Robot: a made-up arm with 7 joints. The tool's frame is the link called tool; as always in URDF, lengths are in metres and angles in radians. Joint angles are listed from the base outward.
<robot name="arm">
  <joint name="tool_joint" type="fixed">
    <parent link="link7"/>
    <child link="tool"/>
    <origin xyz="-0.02 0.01 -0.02"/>
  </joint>
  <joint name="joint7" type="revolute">
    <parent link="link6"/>
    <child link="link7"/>
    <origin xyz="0 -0.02 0.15"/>
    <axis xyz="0 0 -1"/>
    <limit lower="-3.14" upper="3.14"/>
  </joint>
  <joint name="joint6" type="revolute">
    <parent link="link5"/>
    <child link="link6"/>
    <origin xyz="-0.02 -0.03 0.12"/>
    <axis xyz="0 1 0"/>
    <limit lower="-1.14" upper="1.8"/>
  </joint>
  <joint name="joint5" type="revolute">
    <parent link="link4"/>
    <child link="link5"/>
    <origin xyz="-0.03 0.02 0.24"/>
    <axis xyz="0 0 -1"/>
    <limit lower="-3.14" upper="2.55"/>
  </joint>
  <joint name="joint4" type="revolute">
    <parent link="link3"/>
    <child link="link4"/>
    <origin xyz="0 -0.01 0.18"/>
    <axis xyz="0 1 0"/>
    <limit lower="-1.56" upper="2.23"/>
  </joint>
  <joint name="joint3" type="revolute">
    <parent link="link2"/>
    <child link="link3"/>
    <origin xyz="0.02 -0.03 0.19"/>
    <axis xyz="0 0 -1"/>
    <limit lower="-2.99" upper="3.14"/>
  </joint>
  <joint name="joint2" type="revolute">
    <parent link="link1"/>
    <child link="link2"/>
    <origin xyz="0 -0.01 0.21"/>
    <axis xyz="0 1 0"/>
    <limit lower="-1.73" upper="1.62"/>
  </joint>
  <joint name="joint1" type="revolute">
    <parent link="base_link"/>
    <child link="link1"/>
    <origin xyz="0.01 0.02 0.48"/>
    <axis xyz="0 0 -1"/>
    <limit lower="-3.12" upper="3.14"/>
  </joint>
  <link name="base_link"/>
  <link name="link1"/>
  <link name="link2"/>
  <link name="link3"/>
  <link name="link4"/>
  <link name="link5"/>
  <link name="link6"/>
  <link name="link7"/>
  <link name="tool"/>
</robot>
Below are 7 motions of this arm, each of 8 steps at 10 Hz.
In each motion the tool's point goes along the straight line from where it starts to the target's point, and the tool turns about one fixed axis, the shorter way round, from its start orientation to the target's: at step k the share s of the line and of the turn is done. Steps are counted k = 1, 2, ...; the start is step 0. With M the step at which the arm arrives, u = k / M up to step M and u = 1 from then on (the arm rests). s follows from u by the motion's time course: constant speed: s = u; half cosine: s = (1 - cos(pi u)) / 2; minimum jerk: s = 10 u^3 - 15 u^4 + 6 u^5.
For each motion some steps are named. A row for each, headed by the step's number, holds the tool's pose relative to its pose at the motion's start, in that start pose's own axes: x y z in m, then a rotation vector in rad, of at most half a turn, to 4 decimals.
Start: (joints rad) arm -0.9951 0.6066 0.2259 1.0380 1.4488 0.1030 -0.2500
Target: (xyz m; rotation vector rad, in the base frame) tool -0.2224 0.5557 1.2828 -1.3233 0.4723 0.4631
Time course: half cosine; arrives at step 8
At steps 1, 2, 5, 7, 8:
1: -0.0182 -0.0043 -0.0215 -0.0050 -0.0319 0.0156
2: -0.0701 -0.0167 -0.0829 -0.0191 -0.1226 0.0600
5: -0.3308 -0.0787 -0.3912 -0.0900 -0.5787 0.2832
7: -0.4602 -0.1095 -0.5443 -0.1252 -0.8052 0.3940
8: -0.4784 -0.1139 -0.5658 -0.1302 -0.8370 0.4096

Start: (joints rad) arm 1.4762 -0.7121 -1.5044 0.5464 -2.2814 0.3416 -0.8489
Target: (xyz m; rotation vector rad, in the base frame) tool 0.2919 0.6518 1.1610 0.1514 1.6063 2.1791
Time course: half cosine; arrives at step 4
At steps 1, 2, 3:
1: -0.0163 -0.0197 0.0056 0.0356 -0.0100 -0.0661
2: -0.0557 -0.0674 0.0191 0.1216 -0.0343 -0.2255
3: -0.0950 -0.1150 0.0326 0.2076 -0.0585 -0.3850

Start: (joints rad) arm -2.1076 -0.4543 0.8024 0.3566 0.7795 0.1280 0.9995
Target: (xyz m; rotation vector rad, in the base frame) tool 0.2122 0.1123 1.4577 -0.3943 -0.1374 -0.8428
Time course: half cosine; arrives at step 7
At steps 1, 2, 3, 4, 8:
1: -0.0069 0.0116 -0.0023 -0.0034 -0.0262 -0.0261
2: -0.0261 0.0440 -0.0089 -0.0129 -0.0995 -0.0993
3: -0.0539 0.0909 -0.0184 -0.0267 -0.2055 -0.2050
4: -0.0847 0.1430 -0.0290 -0.0420 -0.3232 -0.3223
8: -0.1386 0.2339 -0.0474 -0.0687 -0.5287 -0.5273

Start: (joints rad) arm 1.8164 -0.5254 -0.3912 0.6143 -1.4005 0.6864 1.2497
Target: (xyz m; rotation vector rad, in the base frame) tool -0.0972 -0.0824 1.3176 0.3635 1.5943 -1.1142
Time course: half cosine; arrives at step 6
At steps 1, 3, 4, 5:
1: 0.0152 -0.0097 -0.0177 0.0050 0.0630 0.0223
3: 0.1136 -0.0724 -0.1318 0.0370 0.4705 0.1662
4: 0.1704 -0.1086 -0.1978 0.0555 0.7058 0.2494
5: 0.2120 -0.1351 -0.2460 0.0691 0.8780 0.3102

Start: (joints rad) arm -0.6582 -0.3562 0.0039 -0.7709 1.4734 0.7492 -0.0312
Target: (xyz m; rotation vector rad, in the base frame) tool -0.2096 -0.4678 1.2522 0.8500 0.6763 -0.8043
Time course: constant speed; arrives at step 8
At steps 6, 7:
6: 0.1247 0.0578 0.0596 -0.2189 0.1120 -0.5629
7: 0.1455 0.0674 0.0696 -0.2554 0.1306 -0.6567

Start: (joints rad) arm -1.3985 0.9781 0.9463 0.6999 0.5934 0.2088 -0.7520
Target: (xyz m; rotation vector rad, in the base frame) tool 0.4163 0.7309 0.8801 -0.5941 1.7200 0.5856
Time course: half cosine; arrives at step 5
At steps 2, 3, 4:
2: 0.0358 0.0280 0.0067 -0.0578 0.0852 0.2183
3: 0.0678 0.0530 0.0127 -0.1096 0.1614 0.4135
4: 0.0937 0.0732 0.0176 -0.1514 0.2231 0.5715

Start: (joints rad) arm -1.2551 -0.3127 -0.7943 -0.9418 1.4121 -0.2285 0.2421
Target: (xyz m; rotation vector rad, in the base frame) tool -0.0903 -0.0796 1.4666 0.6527 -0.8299 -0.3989
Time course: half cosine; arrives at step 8
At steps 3, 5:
3: -0.0174 0.1461 -0.1181 -0.2095 -0.2915 -0.0328
5: -0.0391 0.3272 -0.2645 -0.4693 -0.6529 -0.0734

